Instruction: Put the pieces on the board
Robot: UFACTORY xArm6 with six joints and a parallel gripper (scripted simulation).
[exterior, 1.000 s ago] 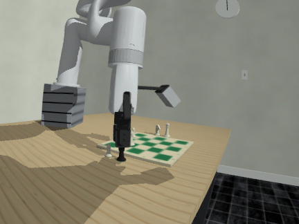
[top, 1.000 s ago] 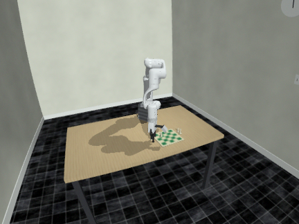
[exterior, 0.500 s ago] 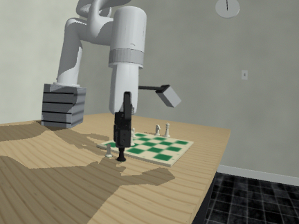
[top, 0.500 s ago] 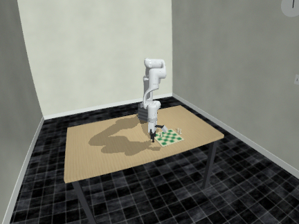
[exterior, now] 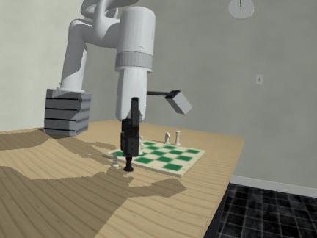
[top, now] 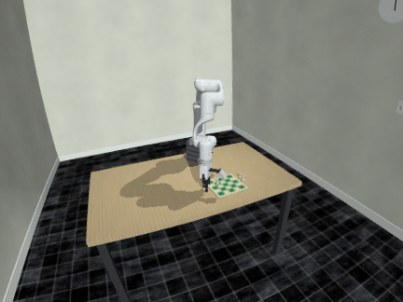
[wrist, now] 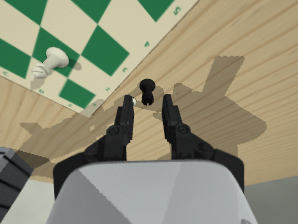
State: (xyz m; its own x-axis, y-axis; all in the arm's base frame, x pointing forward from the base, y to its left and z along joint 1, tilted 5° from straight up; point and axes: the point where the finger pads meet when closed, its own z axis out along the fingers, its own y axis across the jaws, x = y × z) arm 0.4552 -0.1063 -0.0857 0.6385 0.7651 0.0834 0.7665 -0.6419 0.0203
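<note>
Right now my hand is 4 cm above the black rook. The rest, counted from my hand: chessboard (1 cm behind, 14 cm to the left, 6 cm below); then white knight (5 cm behind, 9 cm to the left, 3 cm below).
</note>
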